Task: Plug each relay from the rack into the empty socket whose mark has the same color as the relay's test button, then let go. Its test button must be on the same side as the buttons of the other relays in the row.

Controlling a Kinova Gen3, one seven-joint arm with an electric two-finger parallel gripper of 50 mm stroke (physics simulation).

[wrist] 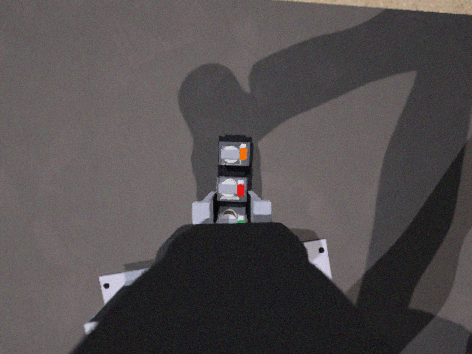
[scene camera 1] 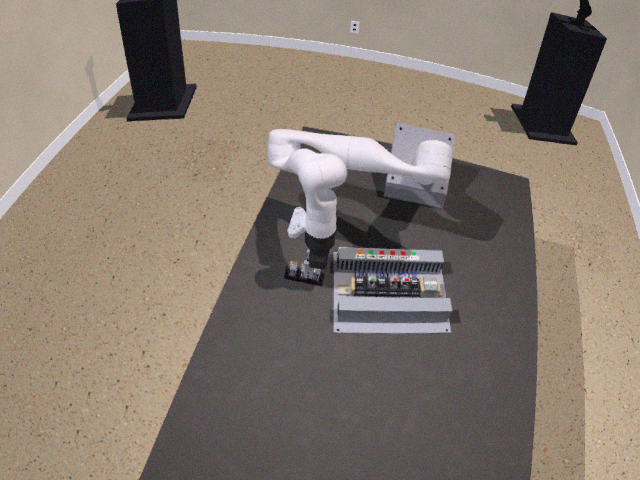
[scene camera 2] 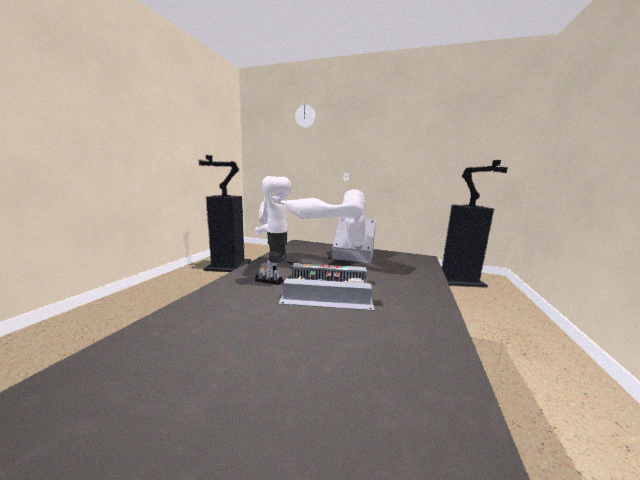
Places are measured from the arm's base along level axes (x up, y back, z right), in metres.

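Pixels of known places: gripper, fingertip midpoint: (wrist: 232,202) (scene camera 1: 309,272) (scene camera 2: 272,275); arm's base, link origin: (scene camera 2: 356,239).
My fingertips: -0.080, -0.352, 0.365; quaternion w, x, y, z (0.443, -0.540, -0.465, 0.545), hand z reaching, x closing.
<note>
Ahead of a thing's pixels: the offset from my fingertips to its top centre, as dx, dy, dz.
My gripper (wrist: 232,202) is shut on a relay, low at the rack; which one is hard to tell. In the wrist view the green-button relay @[+0.020, -0.003, -0.018] (wrist: 232,216) shows between the fingers, partly hidden by the gripper body. The red-button relay @[+0.021, +0.003, +0.014] (wrist: 232,189) is close against the fingertips. The orange-button relay @[+0.018, +0.011, +0.045] (wrist: 234,153) (scene camera 1: 293,268) stands upright at the far end of the black rack @[-0.007, +0.004, +0.014] (wrist: 235,170). All three buttons face the right side of the wrist view. The socket row @[+0.002, -0.042, -0.211] (scene camera 1: 387,293) holds a green-button relay @[+0.039, -0.041, -0.165] (scene camera 1: 372,282) and two red-button relays @[+0.039, -0.042, -0.226] (scene camera 1: 394,283) @[+0.039, -0.043, -0.257] (scene camera 1: 406,283); the sockets under the orange, left red and right green marks look empty.
The socket row lies between two raised grey ducts @[+0.033, +0.041, -0.227] (scene camera 1: 390,261) @[+0.033, -0.125, -0.223] (scene camera 1: 393,310) on a panel @[-0.020, -0.042, -0.225] (scene camera 1: 392,328), right of the rack. Colored marks @[+0.033, +0.047, -0.198] (scene camera 1: 381,253) line the back duct. Two black pedestals (scene camera 1: 155,56) (scene camera 1: 563,77) stand far behind.
</note>
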